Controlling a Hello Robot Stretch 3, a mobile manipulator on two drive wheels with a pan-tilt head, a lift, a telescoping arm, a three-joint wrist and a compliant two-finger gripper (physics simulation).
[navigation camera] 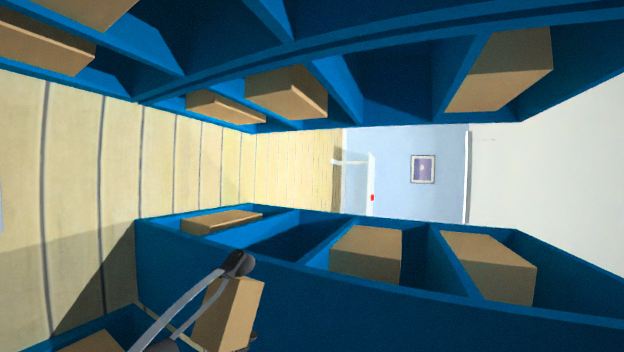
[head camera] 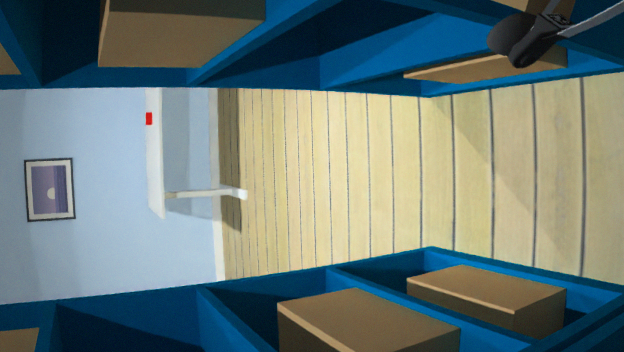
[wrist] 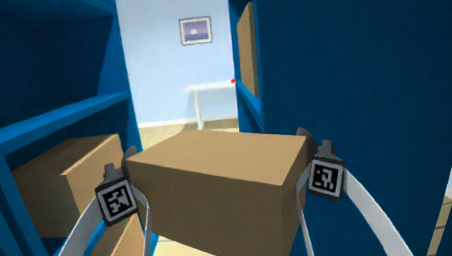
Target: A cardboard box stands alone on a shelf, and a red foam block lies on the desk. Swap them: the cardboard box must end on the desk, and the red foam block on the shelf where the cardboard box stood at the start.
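Places are measured from the robot's base along level axes (x ahead, y left, z up), in centimetres.
Pixels of known places: gripper, fingertip midpoint: point(navigation camera: 251, 294) point(wrist: 220, 155).
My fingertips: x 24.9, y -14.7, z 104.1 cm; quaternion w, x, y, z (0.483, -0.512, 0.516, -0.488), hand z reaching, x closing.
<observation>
Ahead of a thing's pixels: the offset from my fingertips to its top centre. "pt": to the spot under its first point. Level surfaces: height alone.
The cardboard box {dx -4.2, dy +0.1, dz +2.4 cm} point(navigation camera: 225, 312) point(wrist: 215, 205) is held between the two fingertips of my gripper point(navigation camera: 246, 302) point(wrist: 220, 155), which is shut on its sides. In the head view one dark finger point(head camera: 520, 40) shows at the top right; the other is cut off by the frame. The red foam block point(head camera: 149, 118) point(navigation camera: 372, 197) point(wrist: 233, 80) lies on the white desk {dz -32.1 cm} point(head camera: 156, 170) point(navigation camera: 370, 172) point(wrist: 210, 87) at the far end of the aisle, well away from the gripper. In the wrist view the block is small, beside the edge of a shelf unit. The shelf spot where the held box stood cannot be told.
Blue shelf units point(head camera: 200, 295) point(navigation camera: 350, 310) point(wrist: 350, 75) line both sides of a plank-floored aisle. Several other cardboard boxes {pt dx +70.4, dy +52.3, dz -36.3 cm} point(head camera: 365, 320) point(navigation camera: 367, 250) point(wrist: 95, 170) stand in them. A blue shelf panel is close on the right in the wrist view. A framed picture point(head camera: 50, 190) point(navigation camera: 422, 169) point(wrist: 195, 31) hangs above the desk.
</observation>
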